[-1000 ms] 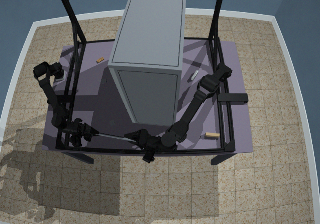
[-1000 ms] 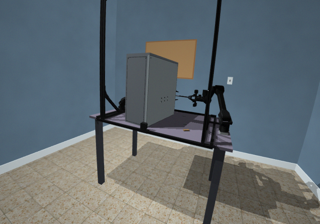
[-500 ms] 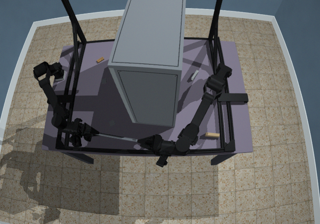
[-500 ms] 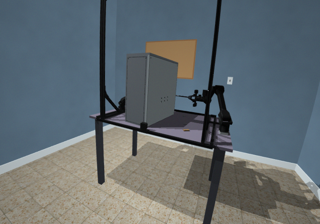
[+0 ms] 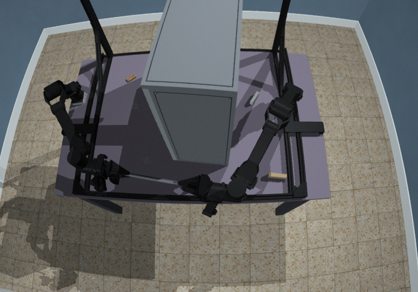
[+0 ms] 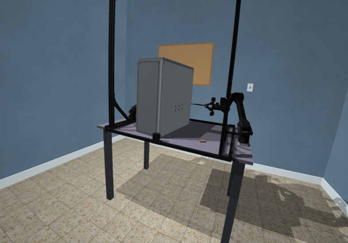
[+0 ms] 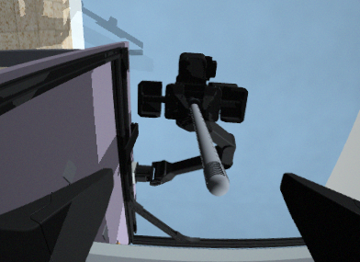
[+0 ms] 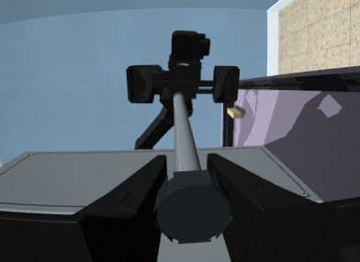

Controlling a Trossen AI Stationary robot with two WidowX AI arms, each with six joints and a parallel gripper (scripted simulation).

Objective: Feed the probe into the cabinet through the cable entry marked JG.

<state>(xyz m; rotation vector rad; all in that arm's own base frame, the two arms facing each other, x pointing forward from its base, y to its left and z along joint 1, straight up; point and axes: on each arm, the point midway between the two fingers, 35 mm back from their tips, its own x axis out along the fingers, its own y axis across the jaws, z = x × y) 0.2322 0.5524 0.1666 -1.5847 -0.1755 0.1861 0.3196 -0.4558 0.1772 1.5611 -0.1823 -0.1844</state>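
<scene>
My left gripper is now 2 cm past the probe, 14 cm to the left of it and 1 cm below it. Round my left hand: wooden block 9 cm behind, 33 cm to the left, 17 cm below; then white block 45 cm behind, 24 cm to the left, 17 cm below; then JG mark 32 cm behind, 7 cm to the right, 1 cm below.
Right now my right hand is 10 mm short of the probe and 100 mm to the right of it. From my right hand the other things lie so: wooden block (60 mm behind, 570 mm to the left, 180 mm below); white block (420 mm behind, 490 mm to the left, 180 mm below); JG mark (280 mm behind, 170 mm to the left, 20 mm below).
</scene>
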